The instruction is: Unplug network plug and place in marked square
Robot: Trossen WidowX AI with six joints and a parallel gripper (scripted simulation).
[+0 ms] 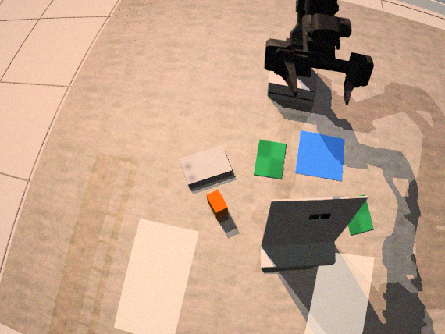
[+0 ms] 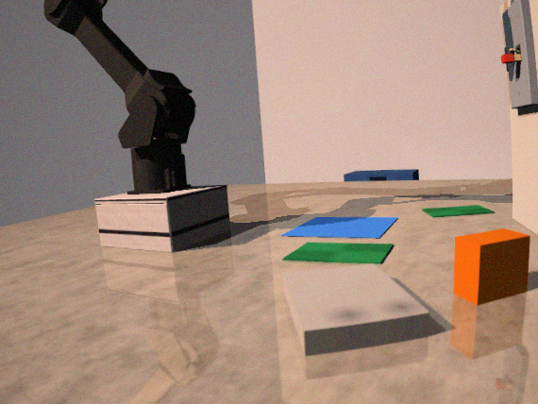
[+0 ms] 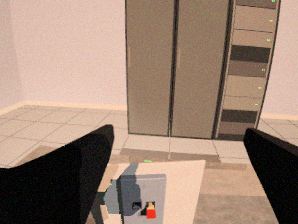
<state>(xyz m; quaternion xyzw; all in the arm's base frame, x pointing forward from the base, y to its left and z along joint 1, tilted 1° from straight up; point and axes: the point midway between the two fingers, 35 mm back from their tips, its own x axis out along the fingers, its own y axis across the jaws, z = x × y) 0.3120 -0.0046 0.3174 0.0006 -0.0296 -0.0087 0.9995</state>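
My gripper tip is 100 mm short of the network plug, 20 mm to the right of it and 190 mm above it. Round my gripper tip: orange block 40 mm ahead, 170 mm to the right, 360 mm below; grey panel 120 mm ahead, 30 mm to the left, 260 mm below; blue square 120 mm behind, 70 mm to the left, 380 mm below.
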